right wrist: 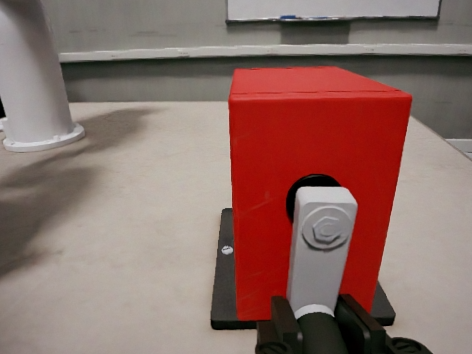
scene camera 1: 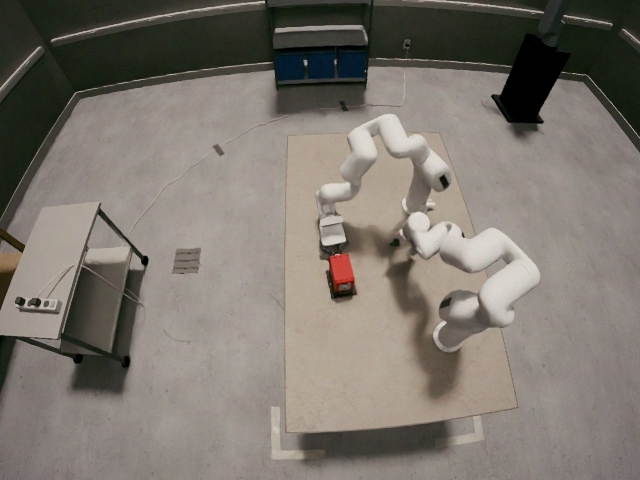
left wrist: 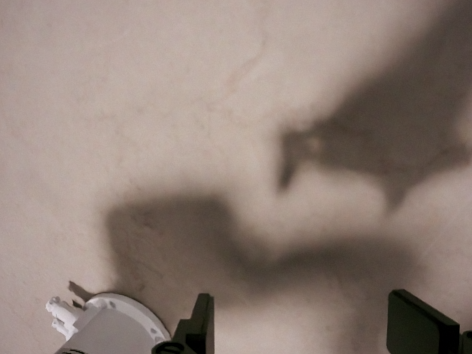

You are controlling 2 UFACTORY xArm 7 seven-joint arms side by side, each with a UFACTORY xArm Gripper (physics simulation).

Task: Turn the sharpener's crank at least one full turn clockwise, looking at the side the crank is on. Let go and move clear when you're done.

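Places are measured from the left arm's base along level axes (x down, y ahead, z right), in centimetres.
Pixels of known places: left gripper, fingertip midpoint: (left wrist: pixel 301 322); right gripper, fingertip midpoint: (right wrist: pixel 309 326); left arm's base, origin of the base link: (right wrist: pixel 46 139) (scene camera 1: pixel 448 336); right arm's base, origin of the base link: (scene camera 1: pixel 414 205) (left wrist: pixel 126 335).
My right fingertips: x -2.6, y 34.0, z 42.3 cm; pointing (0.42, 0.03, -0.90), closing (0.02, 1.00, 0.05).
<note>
For each thing: its top centre in the pictures, then the offset to it from my right fingertips. "pt": a spot on its surface instead. Level surfaces: height alone.
- red sharpener, surface spot: (right wrist: pixel 315 135) pt dz -2.0, dx -8.6, dy +0.2 cm
- dark crank handle, surface spot: (right wrist: pixel 321 334) pt dz +2.0, dx -1.9, dy -0.2 cm
- beige table, its level: dx +2.6 cm
The red sharpener (scene camera 1: pixel 341 271) (right wrist: pixel 315 135) stands upright on its black base (scene camera 1: pixel 343 294) (right wrist: pixel 227 295). Its grey crank arm (right wrist: pixel 318 270) is on the side facing the right wrist camera and points almost straight down from the bolted hub. The dark crank handle (right wrist: pixel 321 334) is at the arm's lower end. My right gripper (scene camera 1: pixel 337 252) (right wrist: pixel 309 326) is shut on that handle, one finger on each side. My left gripper (scene camera 1: pixel 404 248) (left wrist: pixel 301 322) is open and empty above the table, well apart from the sharpener. The crank is hidden in the scene view.
The beige table (scene camera 1: pixel 361 372) carries both arm bases; the right arm's base (scene camera 1: pixel 413 205) (left wrist: pixel 117 327) (right wrist: pixel 42 137) is at the back, and the left arm's base (scene camera 1: pixel 447 338) is nearer the front right. A cart (scene camera 1: pixel 46 227) with a power strip stands left of the table. Blue bins (scene camera 1: pixel 320 65) sit behind.
</note>
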